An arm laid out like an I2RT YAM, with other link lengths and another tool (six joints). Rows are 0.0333 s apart.
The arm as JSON. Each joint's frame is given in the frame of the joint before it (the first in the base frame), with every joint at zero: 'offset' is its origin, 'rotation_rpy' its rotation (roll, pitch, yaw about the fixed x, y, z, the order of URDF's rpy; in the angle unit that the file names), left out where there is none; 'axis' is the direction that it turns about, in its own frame. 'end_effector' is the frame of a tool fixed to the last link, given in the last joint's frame.
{
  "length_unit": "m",
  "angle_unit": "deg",
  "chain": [
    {
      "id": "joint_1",
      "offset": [
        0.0,
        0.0,
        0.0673
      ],
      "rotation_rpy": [
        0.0,
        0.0,
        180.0
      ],
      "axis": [
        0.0,
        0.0,
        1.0
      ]
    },
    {
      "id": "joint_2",
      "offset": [
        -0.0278,
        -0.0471,
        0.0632
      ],
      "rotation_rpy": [
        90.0,
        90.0,
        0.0
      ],
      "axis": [
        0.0,
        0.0,
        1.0
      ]
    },
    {
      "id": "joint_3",
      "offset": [
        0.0,
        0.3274,
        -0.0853
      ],
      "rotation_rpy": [
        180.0,
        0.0,
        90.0
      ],
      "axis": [
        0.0,
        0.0,
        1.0
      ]
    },
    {
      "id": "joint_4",
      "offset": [
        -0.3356,
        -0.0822,
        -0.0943
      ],
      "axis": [
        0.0,
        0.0,
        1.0
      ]
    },
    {
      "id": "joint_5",
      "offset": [
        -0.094,
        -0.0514,
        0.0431
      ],
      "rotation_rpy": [
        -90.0,
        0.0,
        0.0
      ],
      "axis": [
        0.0,
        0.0,
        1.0
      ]
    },
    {
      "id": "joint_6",
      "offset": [
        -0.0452,
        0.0,
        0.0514
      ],
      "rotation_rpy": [
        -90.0,
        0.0,
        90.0
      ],
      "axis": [
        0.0,
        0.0,
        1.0
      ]
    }
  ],
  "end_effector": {
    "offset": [
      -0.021,
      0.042,
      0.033
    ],
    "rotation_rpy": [
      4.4,
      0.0,
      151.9
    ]
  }
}
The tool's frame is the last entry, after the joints.
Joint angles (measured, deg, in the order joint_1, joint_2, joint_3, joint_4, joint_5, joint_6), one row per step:
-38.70, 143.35, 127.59, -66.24, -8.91, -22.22
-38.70, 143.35, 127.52, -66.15, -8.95, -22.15
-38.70, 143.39, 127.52, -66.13, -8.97, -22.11
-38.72, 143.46, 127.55, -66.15, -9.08, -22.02
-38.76, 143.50, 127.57, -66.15, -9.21, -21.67
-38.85, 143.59, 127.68, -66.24, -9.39, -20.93
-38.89, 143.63, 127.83, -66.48, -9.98, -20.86
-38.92, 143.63, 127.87, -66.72, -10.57, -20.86
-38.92, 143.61, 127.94, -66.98, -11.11, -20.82
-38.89, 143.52, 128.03, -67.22, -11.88, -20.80
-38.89, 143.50, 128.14, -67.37, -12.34, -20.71
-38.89, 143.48, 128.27, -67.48, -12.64, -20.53
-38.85, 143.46, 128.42, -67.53, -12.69, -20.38
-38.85, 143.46, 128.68, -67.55, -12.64, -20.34
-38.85, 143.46, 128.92, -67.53, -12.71, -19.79
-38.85, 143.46, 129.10, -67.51, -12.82, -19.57
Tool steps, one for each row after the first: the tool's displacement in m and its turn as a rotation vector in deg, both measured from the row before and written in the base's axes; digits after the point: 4 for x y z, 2 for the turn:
0.0000, 0.0000, -0.0004, 0.03, -0.04, -0.06
0.0001, 0.0000, -0.0005, 0.04, 0.00, -0.04
-0.0001, -0.0002, -0.0006, 0.14, -0.02, -0.09
-0.0003, -0.0005, -0.0004, 0.18, -0.05, -0.36
-0.0008, -0.0012, -0.0005, 0.34, -0.03, -0.79
0.0000, 0.0003, 0.0004, 0.55, -0.26, -0.03
-0.0002, 0.0007, 0.0001, 0.58, -0.21, 0.05
0.0000, 0.0009, 0.0005, 0.53, -0.20, 0.03
0.0005, 0.0014, 0.0016, 0.64, -0.43, 0.11
0.0003, 0.0005, 0.0009, 0.39, -0.26, -0.03
0.0002, 0.0002, 0.0011, 0.25, -0.20, -0.14
0.0005, 0.0002, 0.0012, 0.00, -0.11, -0.10
0.0005, -0.0005, 0.0018, -0.18, -0.15, -0.05
0.0004, -0.0007, 0.0017, 0.02, -0.20, -0.52
0.0004, -0.0004, 0.0013, 0.01, -0.21, -0.20

